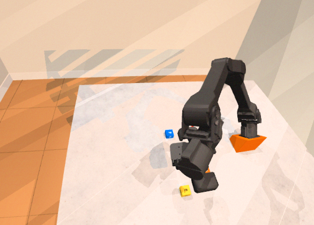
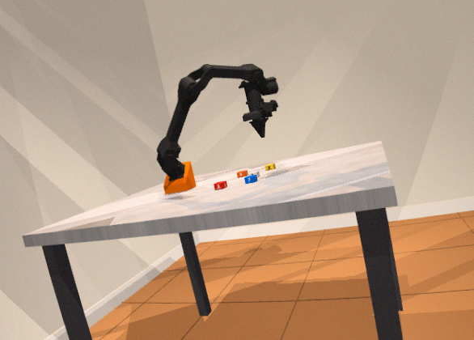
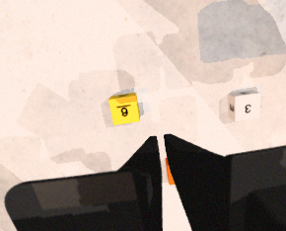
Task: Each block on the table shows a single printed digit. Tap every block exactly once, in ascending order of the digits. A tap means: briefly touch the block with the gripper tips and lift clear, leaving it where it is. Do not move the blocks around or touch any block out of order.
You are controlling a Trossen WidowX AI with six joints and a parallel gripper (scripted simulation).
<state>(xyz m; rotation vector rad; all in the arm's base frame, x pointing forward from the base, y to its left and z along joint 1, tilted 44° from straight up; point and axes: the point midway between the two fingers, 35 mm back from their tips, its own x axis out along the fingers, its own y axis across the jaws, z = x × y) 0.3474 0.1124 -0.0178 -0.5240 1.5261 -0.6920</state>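
Now: gripper tip 12 cm above the yellow block, 3 cm to the right of it and 1 cm past it. Round my gripper tip: white block 12 cm below, 11 cm to the right, 4 cm behind; then orange block 12 cm below, 11 cm behind, 2 cm to the right; then blue block 21 cm to the right, 12 cm below, 2 cm behind.
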